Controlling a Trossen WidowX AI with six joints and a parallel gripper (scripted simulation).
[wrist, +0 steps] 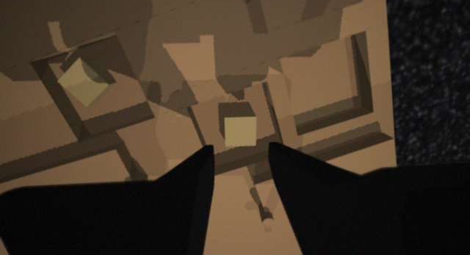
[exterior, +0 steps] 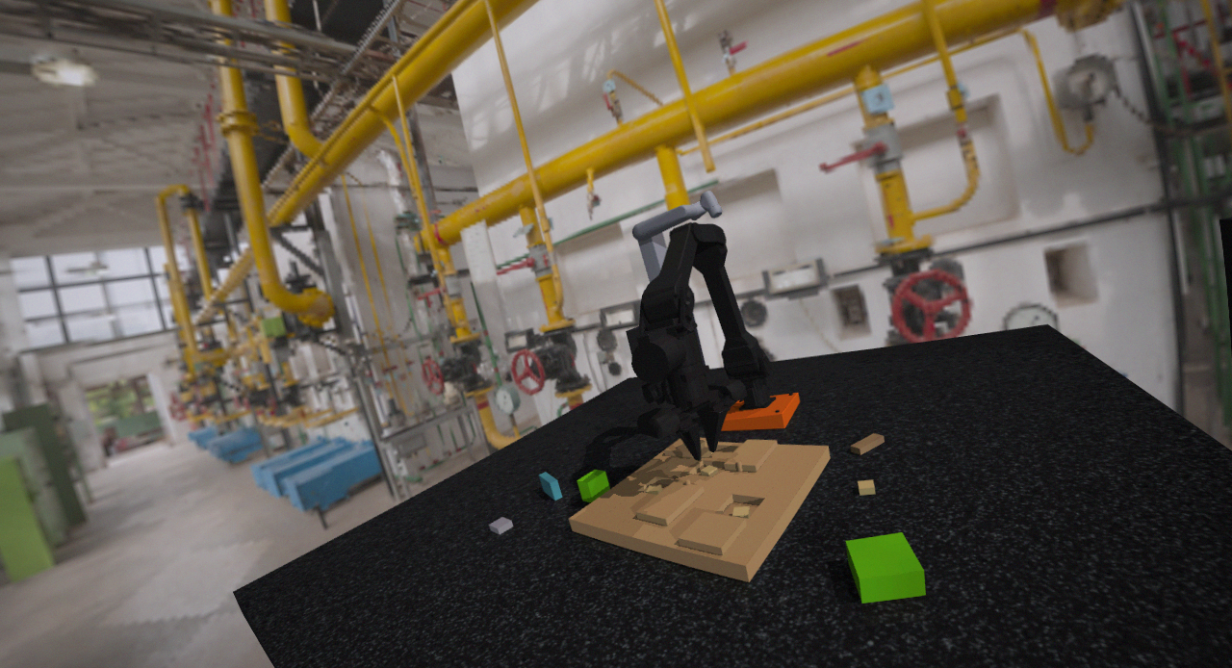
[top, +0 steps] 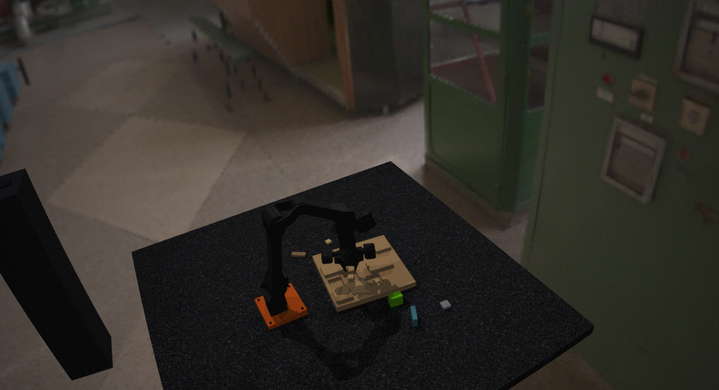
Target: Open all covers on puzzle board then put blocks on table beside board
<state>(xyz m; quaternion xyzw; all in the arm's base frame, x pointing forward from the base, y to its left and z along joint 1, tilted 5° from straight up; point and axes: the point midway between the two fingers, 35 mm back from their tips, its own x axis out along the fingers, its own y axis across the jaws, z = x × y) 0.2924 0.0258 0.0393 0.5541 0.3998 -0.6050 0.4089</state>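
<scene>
Right now my gripper tip is 50 mm short of the tan puzzle board, 20 mm above it and 10 mm to the right of it. Round my gripper tip: teal block (280 mm to the right, 100 mm ahead, 30 mm below); then small green cube (180 mm to the right, 90 mm ahead, 30 mm below); then large green block (280 mm to the left, 170 mm ahead, 30 mm below).
</scene>
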